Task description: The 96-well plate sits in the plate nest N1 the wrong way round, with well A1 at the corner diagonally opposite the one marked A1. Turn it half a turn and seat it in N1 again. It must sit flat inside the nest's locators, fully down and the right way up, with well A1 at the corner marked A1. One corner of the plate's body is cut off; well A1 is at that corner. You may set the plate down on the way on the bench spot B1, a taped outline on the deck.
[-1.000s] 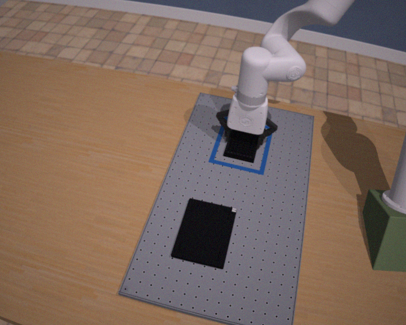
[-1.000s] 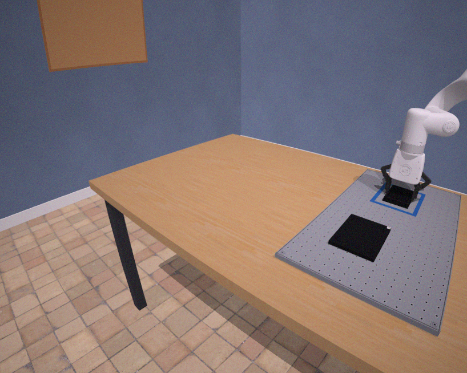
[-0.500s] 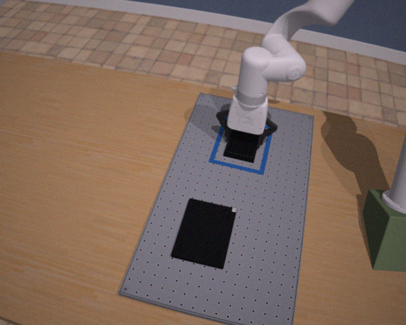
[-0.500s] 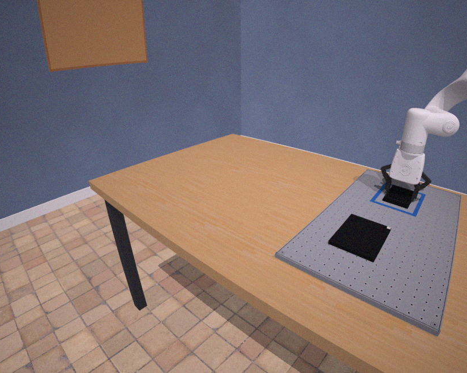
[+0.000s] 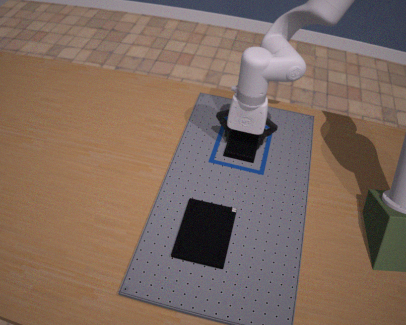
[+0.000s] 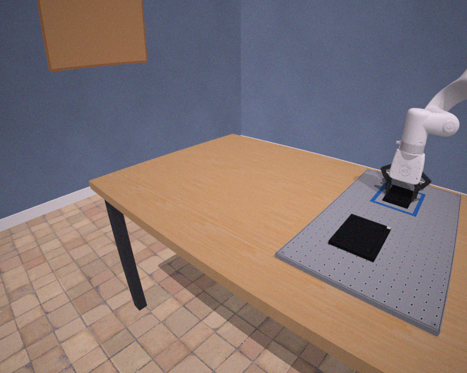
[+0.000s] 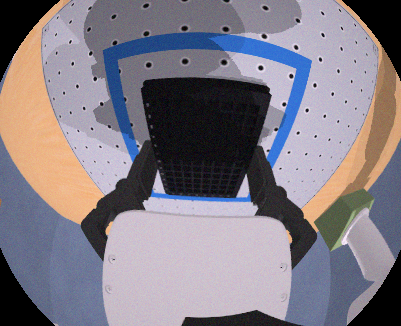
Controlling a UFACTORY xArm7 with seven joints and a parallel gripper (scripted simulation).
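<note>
Right now the black plate nest N1 is 32 cm to the left of my hand, 1 cm below it and 1 cm ahead of it. From my hand the other things lie so: small white A1 mark (24 cm to the left, 4 cm behind, 1 cm below); then black 96-well plate (1 cm below).
</note>
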